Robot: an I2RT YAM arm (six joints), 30 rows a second.
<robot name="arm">
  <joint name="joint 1" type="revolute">
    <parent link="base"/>
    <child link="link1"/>
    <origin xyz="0 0 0.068"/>
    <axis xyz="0 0 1"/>
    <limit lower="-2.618" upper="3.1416"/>
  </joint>
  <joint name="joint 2" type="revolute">
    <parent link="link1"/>
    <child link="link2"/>
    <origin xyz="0.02 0.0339 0.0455" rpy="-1.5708 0 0"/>
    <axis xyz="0 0 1"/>
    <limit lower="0" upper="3.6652"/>
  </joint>
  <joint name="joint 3" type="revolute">
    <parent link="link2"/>
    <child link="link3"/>
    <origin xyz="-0.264 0 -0.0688" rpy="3.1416 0 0"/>
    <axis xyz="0 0 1"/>
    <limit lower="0" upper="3.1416"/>
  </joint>
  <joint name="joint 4" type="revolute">
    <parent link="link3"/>
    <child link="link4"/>
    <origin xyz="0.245 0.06 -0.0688"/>
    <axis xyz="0 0 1"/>
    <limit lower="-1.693" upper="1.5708"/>
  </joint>
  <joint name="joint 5" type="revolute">
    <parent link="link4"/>
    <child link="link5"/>
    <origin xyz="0.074 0.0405 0.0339" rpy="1.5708 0 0"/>
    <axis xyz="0 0 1"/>
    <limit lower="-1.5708" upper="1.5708"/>
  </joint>
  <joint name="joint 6" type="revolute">
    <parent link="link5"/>
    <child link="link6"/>
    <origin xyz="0.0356 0 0.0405" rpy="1.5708 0 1.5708"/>
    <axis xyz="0 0 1"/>
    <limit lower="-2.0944" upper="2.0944"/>
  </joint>
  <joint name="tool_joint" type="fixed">
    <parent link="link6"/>
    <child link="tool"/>
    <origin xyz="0 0 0" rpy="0 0 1.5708"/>
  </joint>
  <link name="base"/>
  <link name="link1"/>
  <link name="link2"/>
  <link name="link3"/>
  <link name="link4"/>
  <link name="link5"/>
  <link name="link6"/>
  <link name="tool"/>
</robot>
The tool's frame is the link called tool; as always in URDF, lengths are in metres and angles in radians.
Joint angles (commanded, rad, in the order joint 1, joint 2, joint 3, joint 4, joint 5, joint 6), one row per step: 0.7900, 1.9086, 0.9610, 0.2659, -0.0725, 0.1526; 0.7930, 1.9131, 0.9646, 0.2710, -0.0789, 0.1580; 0.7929, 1.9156, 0.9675, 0.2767, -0.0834, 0.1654; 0.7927, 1.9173, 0.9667, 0.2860, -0.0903, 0.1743; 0.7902, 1.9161, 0.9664, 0.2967, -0.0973, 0.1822; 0.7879, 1.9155, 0.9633, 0.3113, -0.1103, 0.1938; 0.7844, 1.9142, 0.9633, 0.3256, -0.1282, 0.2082; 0.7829, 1.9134, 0.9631, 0.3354, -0.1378, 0.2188; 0.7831, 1.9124, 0.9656, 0.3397, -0.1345, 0.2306; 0.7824, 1.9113, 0.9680, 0.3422, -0.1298, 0.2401
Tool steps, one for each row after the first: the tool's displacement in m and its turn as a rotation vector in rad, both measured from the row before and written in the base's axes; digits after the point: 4 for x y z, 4 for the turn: -0.0001, 0.0019, -0.0002, 0.0085, 0.0032, 0.0046; 0.0007, 0.0009, 0.0004, 0.0099, 0.0022, -0.0012; 0.0002, 0.0004, 0.0000, 0.0122, 0.0038, -0.0003; 0.0009, -0.0001, 0.0013, 0.0151, -0.0002, -0.0018; 0.0005, -0.0002, 0.0007, 0.0197, 0.0044, 0.0011; 0.0011, 0.0001, 0.0018, 0.0255, 0.0058, 0.0025; 0.0005, 0.0002, 0.0011, 0.0164, 0.0036, 0.0002; 0.0006, 0.0006, 0.0014, 0.0098, 0.0010, -0.0092; 0.0008, 0.0002, 0.0013, 0.0070, 0.0002, -0.0099
